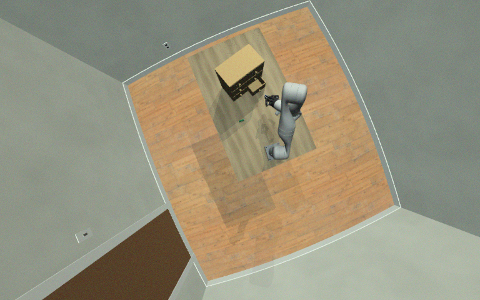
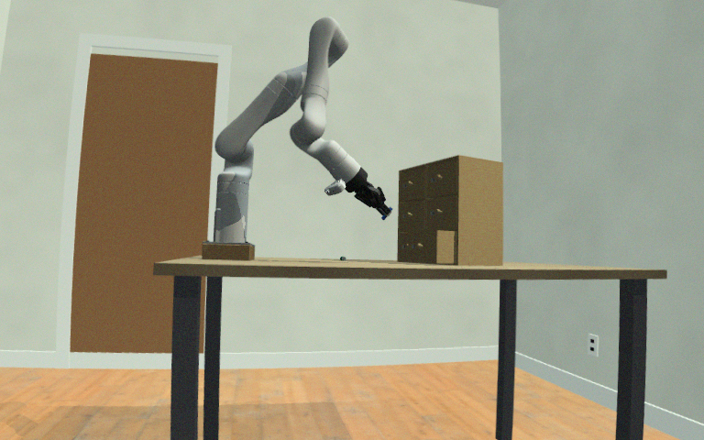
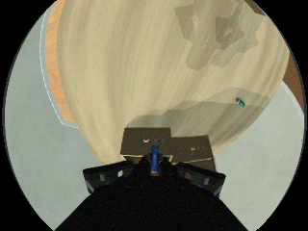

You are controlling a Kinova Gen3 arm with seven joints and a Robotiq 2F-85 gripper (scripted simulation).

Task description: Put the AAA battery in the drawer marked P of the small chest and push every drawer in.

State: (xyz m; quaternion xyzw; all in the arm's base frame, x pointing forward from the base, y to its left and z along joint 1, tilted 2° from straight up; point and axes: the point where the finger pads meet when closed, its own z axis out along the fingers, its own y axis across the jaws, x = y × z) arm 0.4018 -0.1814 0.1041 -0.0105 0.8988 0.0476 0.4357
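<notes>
My hand is 200 mm short of the drawer, 120 mm above it and 10 mm to the left of it. Round my hand: green battery 260 mm to the left, 150 mm below, 20 mm behind; then blue AAA battery 10 mm below, 10 mm ahead.
</notes>
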